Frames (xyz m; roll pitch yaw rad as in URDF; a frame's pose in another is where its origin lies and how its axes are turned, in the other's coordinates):
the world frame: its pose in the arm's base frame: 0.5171 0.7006 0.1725 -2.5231 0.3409 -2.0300
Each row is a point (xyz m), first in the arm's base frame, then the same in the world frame.
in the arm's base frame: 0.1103 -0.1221 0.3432
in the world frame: 0.8079 -0.2712 -0.3811
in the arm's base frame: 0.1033 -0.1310 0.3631
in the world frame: 0.8117 -0.2823 -0.4007
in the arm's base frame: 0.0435 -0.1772 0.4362
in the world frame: 0.8513 -0.3084 -0.4946
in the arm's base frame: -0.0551 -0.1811 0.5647
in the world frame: 0.8528 -0.3172 -0.6563
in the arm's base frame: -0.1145 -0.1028 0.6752
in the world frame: 0.7745 -0.2974 -0.7802
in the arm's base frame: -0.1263 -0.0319 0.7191
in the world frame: 0.7049 -0.2759 -0.8224
